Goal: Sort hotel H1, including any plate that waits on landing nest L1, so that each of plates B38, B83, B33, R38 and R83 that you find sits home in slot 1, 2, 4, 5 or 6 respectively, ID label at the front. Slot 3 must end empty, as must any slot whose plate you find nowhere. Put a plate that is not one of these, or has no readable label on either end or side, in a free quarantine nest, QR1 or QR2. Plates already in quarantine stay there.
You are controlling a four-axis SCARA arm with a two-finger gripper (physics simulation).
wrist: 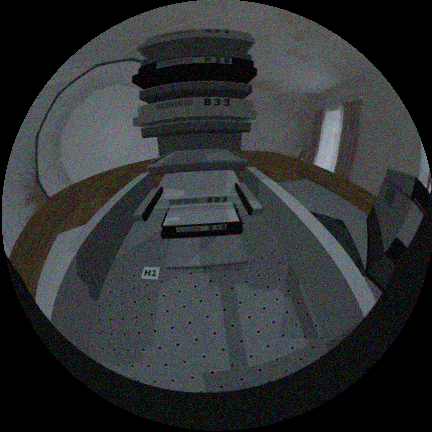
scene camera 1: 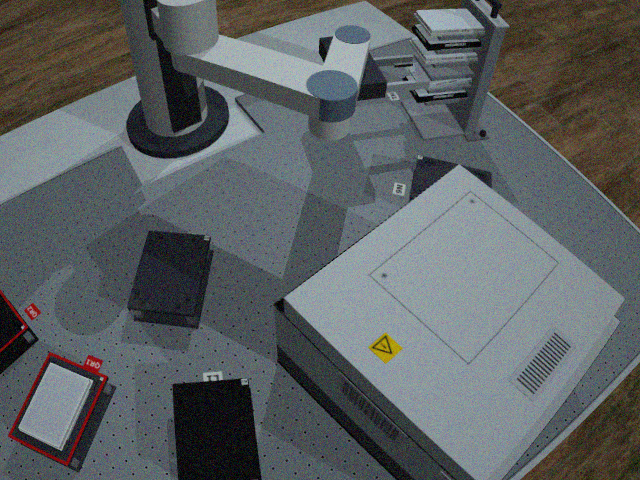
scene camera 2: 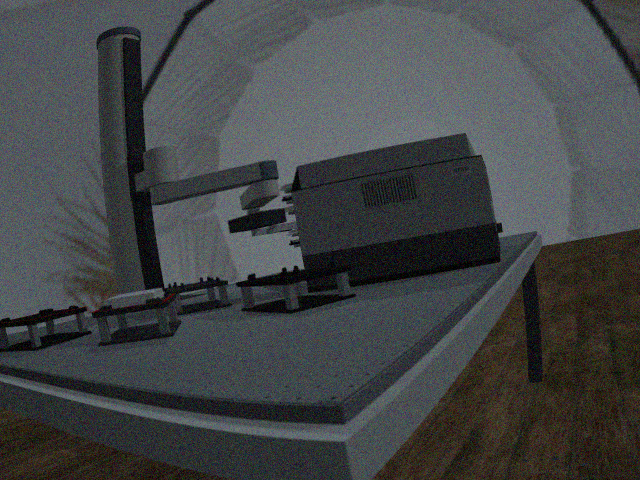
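Where they show: gripper, fingertip midpoint: (wrist: 197, 177) (scene camera 1: 420, 70); arm's base at its link origin: (scene camera 1: 177, 121).
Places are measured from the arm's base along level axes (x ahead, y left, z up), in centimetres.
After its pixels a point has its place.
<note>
Hotel H1 (scene camera 1: 479, 82) {x 40.2, y 54.6, z 17.4 cm} holds plates on five levels. In the wrist view, from the top, are a pale plate (wrist: 195, 46) with an unclear label, black plate R38 (wrist: 195, 72) {x 30.1, y 45.1, z 25.2 cm}, pale B33 (wrist: 172, 106) {x 28.5, y 44.9, z 22.3 cm}, an empty third level (wrist: 200, 159) {x 30.8, y 46.7, z 17.9 cm}, pale B83 (wrist: 187, 201) {x 28.9, y 44.8, z 14.9 cm} and a black plate (wrist: 201, 230) {x 29.8, y 44.5, z 11.5 cm} with a blurred label, perhaps B38. Labels face my gripper (scene camera 1: 417, 71) {x 30.2, y 45.9, z 16.5 cm} (wrist: 197, 177) {x 30.2, y 45.9, z 16.5 cm}, which is shut on nothing, in front of the hotel's lower levels. Landing nest L1 (scene camera 1: 214, 428) {x 71.1, y -25.8, z 6.3 cm} shows a bare black top. Nest QR1 (scene camera 1: 86, 418) {x 60.0, y -43.4, z 6.3 cm} holds a white plate (scene camera 1: 55, 405) {x 56.1, y -47.1, z 7.7 cm}. Nest QR2 (scene camera 1: 7, 325) {x 36.7, y -51.0, z 6.2 cm} is partly cut off.
A large pale instrument (scene camera 1: 454, 310) {x 80.2, y 6.8, z 25.5 cm} (scene camera 2: 392, 206) {x 83.5, y -7.9, z 14.6 cm} stands at the right of the table. It partly hides a dark nest (scene camera 1: 439, 175) {x 49.9, y 36.2, z 6.3 cm} by the N6 tag (scene camera 1: 399, 189) {x 45.6, y 29.9, z 1.3 cm}. Another dark nest (scene camera 1: 170, 273) {x 42.8, y -19.2, z 6.3 cm} stands between the arm's column (scene camera 1: 149, 77) {x 4.7, y -5.8, z 19.0 cm} (scene camera 2: 116, 155) {x 4.3, y -6.2, z 45.4 cm} and L1.
</note>
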